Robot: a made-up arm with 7 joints.
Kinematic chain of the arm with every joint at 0, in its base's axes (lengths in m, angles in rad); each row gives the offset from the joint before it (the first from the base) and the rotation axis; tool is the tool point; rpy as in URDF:
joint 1: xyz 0 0 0.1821 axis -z
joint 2: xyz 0 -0.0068 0.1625 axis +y
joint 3: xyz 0 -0.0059 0.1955 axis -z
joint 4: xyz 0 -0.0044 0.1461 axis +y
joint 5: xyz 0 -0.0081 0.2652 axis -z
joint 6: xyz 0 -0.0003 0.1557 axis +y
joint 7: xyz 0 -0.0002 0.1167 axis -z
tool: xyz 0 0 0 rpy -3.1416 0 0
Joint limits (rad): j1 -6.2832..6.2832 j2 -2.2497..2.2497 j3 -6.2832..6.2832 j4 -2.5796..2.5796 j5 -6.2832..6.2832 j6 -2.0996..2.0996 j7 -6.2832..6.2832
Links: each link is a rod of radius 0.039 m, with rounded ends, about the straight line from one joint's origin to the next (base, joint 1, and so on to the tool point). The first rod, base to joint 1, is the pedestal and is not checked.
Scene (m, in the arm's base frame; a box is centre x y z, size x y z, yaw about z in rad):
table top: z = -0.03
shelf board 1: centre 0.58 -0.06 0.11 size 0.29 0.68 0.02 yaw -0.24
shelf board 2: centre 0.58 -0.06 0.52 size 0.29 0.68 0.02 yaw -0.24
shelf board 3: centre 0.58 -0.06 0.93 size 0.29 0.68 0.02 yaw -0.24
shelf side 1: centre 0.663 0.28 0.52 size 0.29 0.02 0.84 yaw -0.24
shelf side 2: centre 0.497 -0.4 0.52 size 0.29 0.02 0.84 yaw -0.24
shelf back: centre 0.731 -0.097 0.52 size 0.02 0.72 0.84 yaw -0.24
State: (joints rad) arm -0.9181 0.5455 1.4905 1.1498 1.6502 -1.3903 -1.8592
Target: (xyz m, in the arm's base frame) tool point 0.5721 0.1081 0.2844
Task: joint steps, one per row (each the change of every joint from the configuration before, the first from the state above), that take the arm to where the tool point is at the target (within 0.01 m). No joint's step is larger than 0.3 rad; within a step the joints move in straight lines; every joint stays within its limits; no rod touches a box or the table.
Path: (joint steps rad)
1: -0.0996 -0.2541 -0.2553 0.1675 0.0395 0.0434 0.1449
2: -0.0997 -0.2540 -0.2552 0.1676 0.0394 0.0434 0.1449
3: -0.0996 -0.2541 -0.2553 0.1675 0.0395 0.0434 0.1448
4: -0.0997 -0.2540 -0.2553 0.1675 0.0395 0.0435 0.1449
5: 0.0272 0.2853 0.1444 0.0606 0.0165 -0.1345 -0.1449
6: 0.0272 0.2853 0.1444 0.0605 0.0165 -0.1346 -0.1448
7: 0.0272 0.2853 0.1444 0.0605 0.0165 -0.1345 -0.1449
8: 0.0272 0.2853 0.1444 0.0606 0.0165 -0.1345 -0.1449
9: 0.1612 0.1917 0.0514 -0.2835 -0.0743 0.1810 0.0000
10: 0.1613 0.1916 0.0515 -0.2835 -0.0742 0.1809 0.0000

